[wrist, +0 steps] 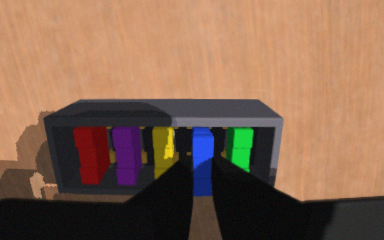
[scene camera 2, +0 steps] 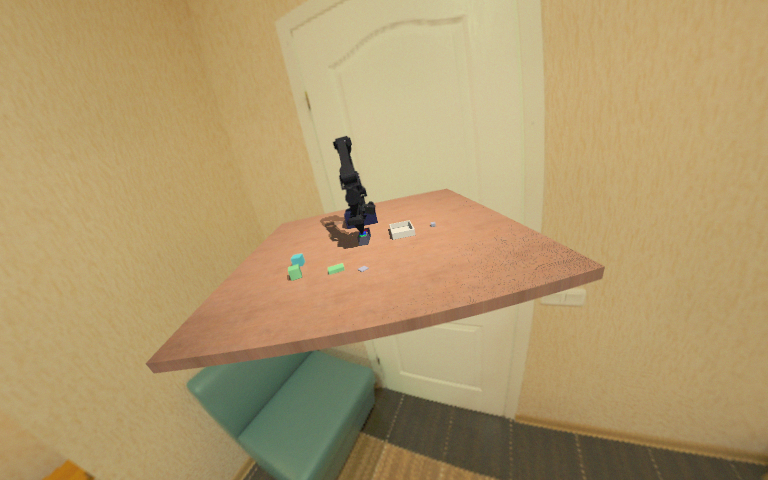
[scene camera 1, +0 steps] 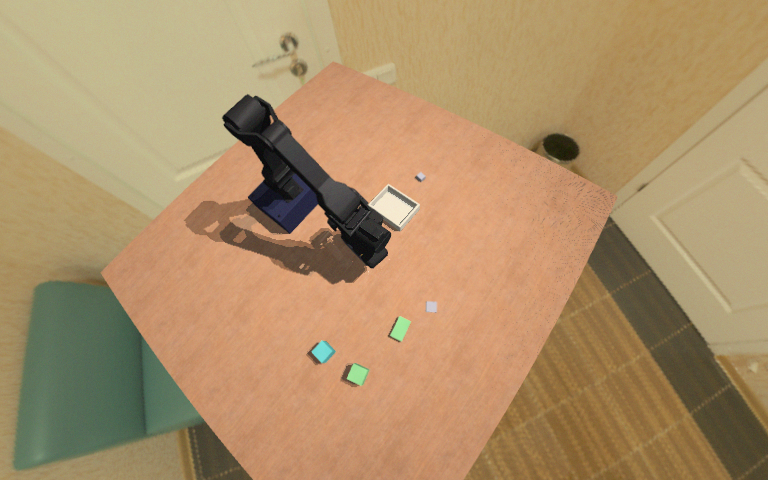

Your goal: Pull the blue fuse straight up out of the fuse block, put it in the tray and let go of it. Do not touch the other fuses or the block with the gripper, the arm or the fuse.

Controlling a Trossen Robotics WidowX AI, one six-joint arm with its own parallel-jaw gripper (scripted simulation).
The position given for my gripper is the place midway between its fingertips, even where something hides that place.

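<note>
Wrist view: red fuse (wrist: 92, 142), purple fuse (wrist: 126, 140), yellow fuse (wrist: 163, 137), blue fuse (wrist: 202, 139), green fuse (wrist: 239, 139), my gripper (wrist: 201, 164). Scene camera 1: my gripper (scene camera 1: 361, 248), white tray (scene camera 1: 396, 208). Scene camera 1 misses the blue fuse, hidden by my gripper. Yellow fuse hidden in scene camera 1 by my gripper.
</note>
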